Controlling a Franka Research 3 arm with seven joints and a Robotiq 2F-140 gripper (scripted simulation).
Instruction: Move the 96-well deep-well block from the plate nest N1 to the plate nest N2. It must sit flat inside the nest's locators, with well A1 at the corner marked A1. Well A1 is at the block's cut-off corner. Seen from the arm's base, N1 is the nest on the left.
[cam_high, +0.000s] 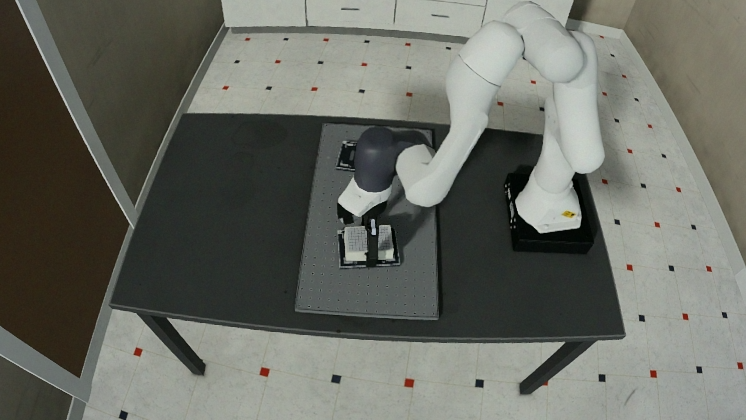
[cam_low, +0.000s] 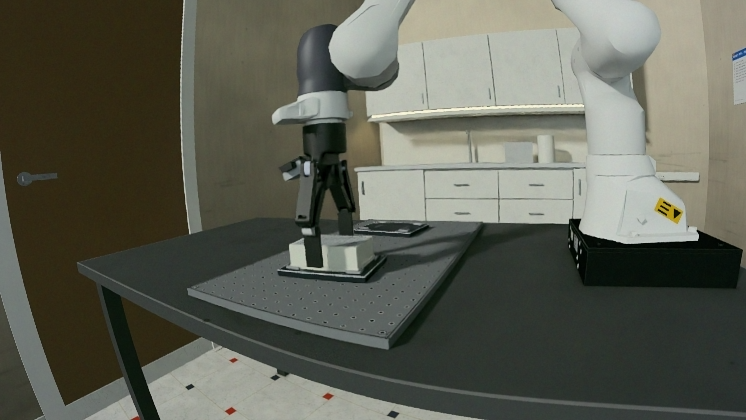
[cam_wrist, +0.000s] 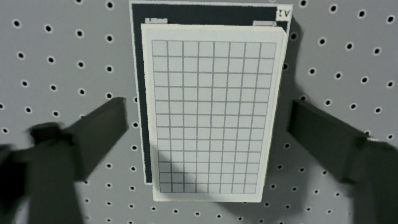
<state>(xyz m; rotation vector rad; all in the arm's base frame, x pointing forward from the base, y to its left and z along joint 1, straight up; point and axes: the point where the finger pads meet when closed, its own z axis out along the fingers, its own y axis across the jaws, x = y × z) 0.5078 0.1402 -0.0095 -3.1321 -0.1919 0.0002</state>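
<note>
Now: hand 1 cm above the 96-well deep-well block. Round my hand: nest N2: 2 cm ahead, 34 cm to the right, 3 cm below; then A1 label: 9 cm ahead, 40 cm to the right, 3 cm below; then nest N1: 3 cm below.
</note>
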